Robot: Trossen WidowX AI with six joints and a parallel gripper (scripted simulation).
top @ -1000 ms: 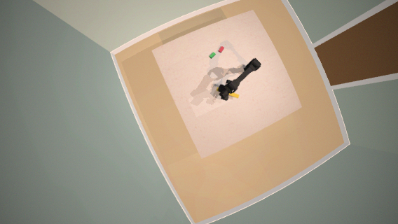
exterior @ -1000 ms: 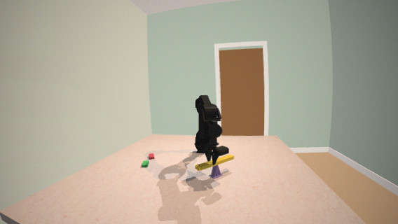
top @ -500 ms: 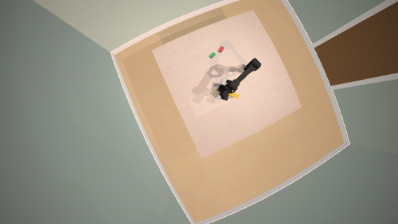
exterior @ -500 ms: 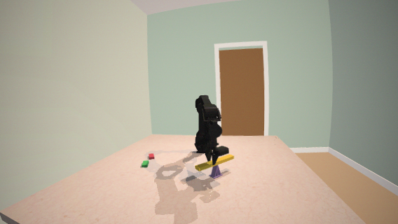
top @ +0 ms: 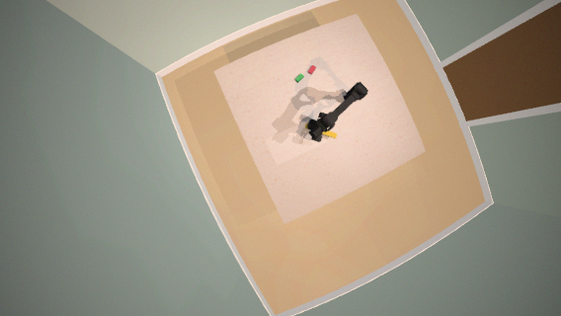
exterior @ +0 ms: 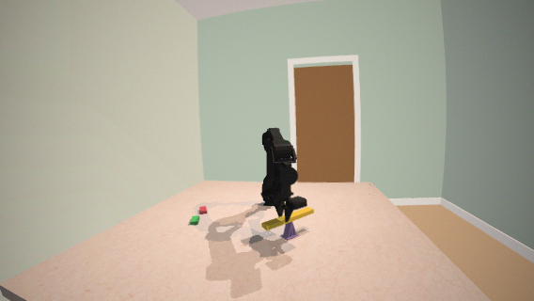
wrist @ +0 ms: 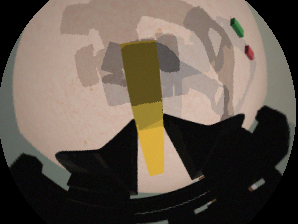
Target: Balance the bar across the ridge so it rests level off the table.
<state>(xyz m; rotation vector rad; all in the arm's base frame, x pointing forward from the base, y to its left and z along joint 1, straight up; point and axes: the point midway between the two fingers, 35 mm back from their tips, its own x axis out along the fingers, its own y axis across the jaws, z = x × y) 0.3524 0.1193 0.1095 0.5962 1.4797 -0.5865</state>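
My gripper tip is 20 mm to the right of the long yellow bar and 20 mm past it. From my gripper tip the other things lie so: small green block (410 mm to the right, 70 mm below, 70 mm behind); then small red block (440 mm to the right, 190 mm behind, 70 mm below).
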